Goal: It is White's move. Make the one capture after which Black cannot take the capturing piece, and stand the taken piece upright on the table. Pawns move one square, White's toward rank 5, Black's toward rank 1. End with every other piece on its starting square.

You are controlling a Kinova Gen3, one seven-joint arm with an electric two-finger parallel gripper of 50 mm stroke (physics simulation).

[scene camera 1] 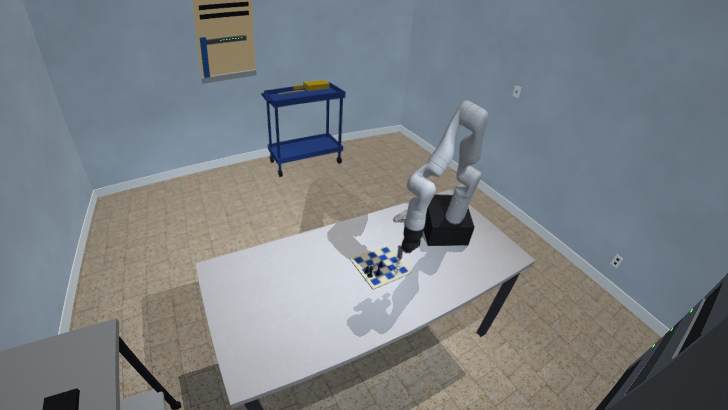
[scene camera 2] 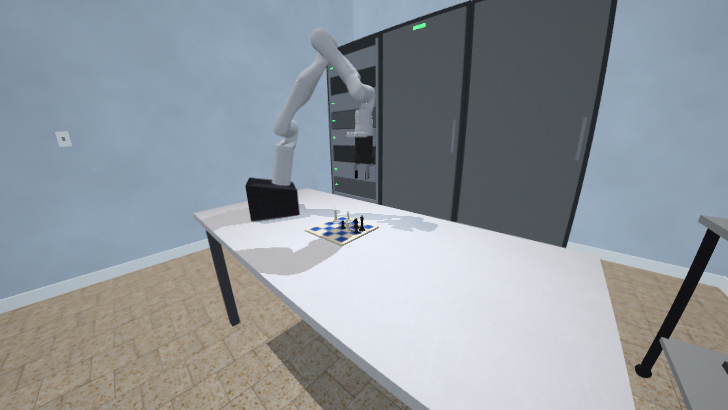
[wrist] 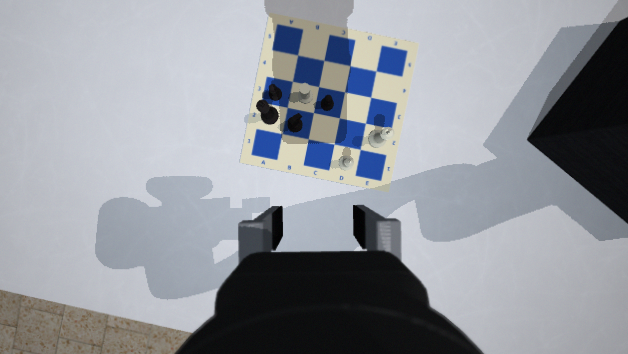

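Seen in the pictures: gripper, between the fingertips: [scene camera 1: 403, 255] [scene camera 2: 361, 178] [wrist: 317, 220]; arm's base, origin of its link: [scene camera 1: 453, 217] [scene camera 2: 281, 183].
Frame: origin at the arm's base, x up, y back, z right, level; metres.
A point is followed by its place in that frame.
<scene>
My gripper [scene camera 1: 405, 251] {x 0.051, y -0.420, z -0.181 m} [scene camera 2: 361, 175] {x 0.051, y -0.420, z -0.181 m} [wrist: 317, 220] {x 0.051, y -0.420, z -0.181 m} is open and empty, high above the table near the board's rank 1 side. The chessboard [scene camera 2: 315, 228] {x -0.134, y -0.364, z 0.035 m} [wrist: 300, 172] {x -0.134, y -0.450, z -0.154 m} lies flat. In the wrist view, a white rook-like piece [wrist: 305, 93] {x -0.101, y -0.472, z -0.053 m} stands on B3, between small black pieces on A3 [wrist: 274, 92] {x -0.112, y -0.513, z -0.061 m} and C3 [wrist: 327, 103] {x -0.112, y -0.441, z -0.054 m}. A tall black piece [scene camera 2: 361, 224] {x -0.107, y -0.517, z -0.084 m} [wrist: 269, 115] {x -0.111, y -0.511, z -0.092 m} stands on A2, and a black piece with a slanted head [wrist: 295, 123] {x -0.106, y -0.474, z -0.093 m} on B2. A tall white piece [scene camera 2: 335, 216] {x -0.110, y -0.361, z -0.074 m} [wrist: 377, 138] {x -0.111, y -0.363, z -0.080 m} stands on E2, a smaller white one [wrist: 346, 161] {x -0.096, y -0.396, z -0.123 m} on D1. All stand upright.
The black arm base [scene camera 1: 448, 229] {x -0.027, y -0.063, z -0.046 m} [scene camera 2: 272, 201] {x -0.056, y -0.101, z 0.097 m} stands on the white table [scene camera 1: 275, 315] {x -0.139, y -0.980, z -0.150 m} [scene camera 2: 433, 300] {x -0.140, y -0.932, z 0.078 m}, beyond the board's E side. The table edge shows at the lower left of the wrist view. A blue cart [scene camera 1: 305, 101] and grey cabinets [scene camera 2: 422, 117] stand away from the table.
</scene>
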